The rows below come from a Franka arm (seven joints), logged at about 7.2 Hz.
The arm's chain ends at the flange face. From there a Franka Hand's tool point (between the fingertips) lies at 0.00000 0.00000 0.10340 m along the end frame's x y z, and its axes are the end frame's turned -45 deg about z.
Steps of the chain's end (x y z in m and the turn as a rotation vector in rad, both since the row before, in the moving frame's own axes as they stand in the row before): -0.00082 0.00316 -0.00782 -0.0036 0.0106 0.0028; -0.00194 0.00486 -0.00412 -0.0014 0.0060 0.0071; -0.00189 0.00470 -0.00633 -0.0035 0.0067 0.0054; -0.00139 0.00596 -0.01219 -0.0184 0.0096 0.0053; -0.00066 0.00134 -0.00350 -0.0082 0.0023 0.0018; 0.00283 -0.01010 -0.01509 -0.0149 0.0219 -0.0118; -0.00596 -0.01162 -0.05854 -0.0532 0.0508 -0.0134; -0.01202 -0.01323 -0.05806 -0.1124 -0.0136 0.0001
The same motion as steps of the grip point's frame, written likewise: -0.00230 0.00269 -0.00783 -0.0100 0.0049 0.0028; -0.00447 0.00261 -0.00412 -0.0052 0.0033 0.0071; -0.00443 0.00273 -0.00633 -0.0072 0.0023 0.0054; -0.00585 0.00528 -0.01221 -0.0198 -0.0062 0.0053; -0.00185 0.00125 -0.00350 -0.0074 -0.0042 0.0018; 0.00967 -0.00245 -0.01513 -0.0260 0.0049 -0.0118; 0.00388 -0.00483 -0.05882 -0.0735 -0.0017 -0.0134; -0.00834 -0.01065 -0.05872 -0.0699 -0.0891 0.0001
